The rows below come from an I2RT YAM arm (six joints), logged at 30 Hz.
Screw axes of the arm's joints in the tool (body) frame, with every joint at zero. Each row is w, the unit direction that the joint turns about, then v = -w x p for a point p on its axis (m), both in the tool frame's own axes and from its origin. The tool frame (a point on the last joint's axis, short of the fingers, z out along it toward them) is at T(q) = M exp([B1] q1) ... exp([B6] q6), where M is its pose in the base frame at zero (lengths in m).
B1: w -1 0 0 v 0 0.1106 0
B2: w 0 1 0 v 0.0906 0 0.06
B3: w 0 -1 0 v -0.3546 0 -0.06
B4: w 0 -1 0 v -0.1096 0 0
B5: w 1 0 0 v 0 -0.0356 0
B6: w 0 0 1 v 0 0 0
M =
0 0 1 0.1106
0 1 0 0
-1 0 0 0.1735
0 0 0 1
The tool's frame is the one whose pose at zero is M.
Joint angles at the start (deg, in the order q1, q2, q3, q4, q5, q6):
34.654 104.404 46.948 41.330 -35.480 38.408
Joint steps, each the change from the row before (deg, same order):
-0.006 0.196 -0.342 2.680 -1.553 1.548
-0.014 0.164 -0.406 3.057 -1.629 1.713
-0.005 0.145 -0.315 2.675 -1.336 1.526
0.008 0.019 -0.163 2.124 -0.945 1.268
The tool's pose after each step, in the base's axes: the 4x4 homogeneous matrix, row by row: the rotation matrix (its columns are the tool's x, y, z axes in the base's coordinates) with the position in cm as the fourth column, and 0 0 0 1 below. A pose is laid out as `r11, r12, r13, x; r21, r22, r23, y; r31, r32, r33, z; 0, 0, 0, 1`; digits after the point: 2 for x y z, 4 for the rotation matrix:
-0.7526, -0.5888, 0.2948, 28.94; 0.1031, 0.3369, 0.9359, 22.61; -0.6504, 0.7347, -0.1929, 16.83; 0, 0, 0, 1
-0.7524, -0.5987, 0.2745, 28.85; 0.1112, 0.2953, 0.9489, 22.63; -0.6492, 0.7445, -0.1556, 17.07; 0, 0, 0, 1
-0.7520, -0.6071, 0.2568, 28.77; 0.1179, 0.2595, 0.9585, 22.65; -0.6485, 0.7511, -0.1236, 17.31; 0, 0, 0, 1
-0.7503, -0.6144, 0.2439, 28.71; 0.1247, 0.2308, 0.9650, 22.67; -0.6492, 0.7545, -0.0965, 17.60; 0, 0, 0, 1

